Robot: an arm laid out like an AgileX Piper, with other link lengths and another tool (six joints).
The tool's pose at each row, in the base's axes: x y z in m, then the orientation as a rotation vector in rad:
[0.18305, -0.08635, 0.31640, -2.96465, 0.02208, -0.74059]
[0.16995, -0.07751, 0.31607, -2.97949, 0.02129, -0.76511]
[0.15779, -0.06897, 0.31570, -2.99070, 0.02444, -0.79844]
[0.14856, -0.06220, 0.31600, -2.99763, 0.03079, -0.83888]
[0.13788, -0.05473, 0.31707, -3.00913, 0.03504, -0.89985]
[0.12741, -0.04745, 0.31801, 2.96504, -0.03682, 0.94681]
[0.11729, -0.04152, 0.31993, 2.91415, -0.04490, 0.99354]
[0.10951, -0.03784, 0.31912, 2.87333, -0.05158, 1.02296]
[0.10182, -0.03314, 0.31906, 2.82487, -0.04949, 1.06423]
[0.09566, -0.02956, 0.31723, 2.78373, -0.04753, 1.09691]
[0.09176, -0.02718, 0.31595, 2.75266, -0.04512, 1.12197]
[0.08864, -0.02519, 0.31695, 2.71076, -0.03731, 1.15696]
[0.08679, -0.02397, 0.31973, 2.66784, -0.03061, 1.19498]
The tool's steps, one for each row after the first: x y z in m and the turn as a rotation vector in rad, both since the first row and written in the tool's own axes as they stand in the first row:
[-0.01202, -0.00887, -0.00516, -0.01941, 0.01323, -0.00606]
[-0.02323, -0.01742, -0.00987, -0.03828, 0.03249, -0.00960]
[-0.03147, -0.02426, -0.01394, -0.05570, 0.05673, -0.01090]
[-0.04065, -0.03186, -0.01930, -0.08287, 0.09245, -0.01663]
[-0.04971, -0.03927, -0.02447, -0.11108, 0.12974, -0.02391]
[-0.05795, -0.04541, -0.03044, -0.14428, 0.16916, -0.02822]
[-0.06532, -0.04906, -0.03309, -0.17284, 0.19641, -0.03172]
[-0.07230, -0.05379, -0.03628, -0.20239, 0.23302, -0.04174]
[-0.07872, -0.05724, -0.03728, -0.22754, 0.26317, -0.05037]
[-0.08284, -0.05952, -0.03780, -0.24582, 0.28646, -0.05740]
[-0.08520, -0.06162, -0.03999, -0.26870, 0.31891, -0.06971]
[-0.08557, -0.06308, -0.04320, -0.29063, 0.35404, -0.08121]

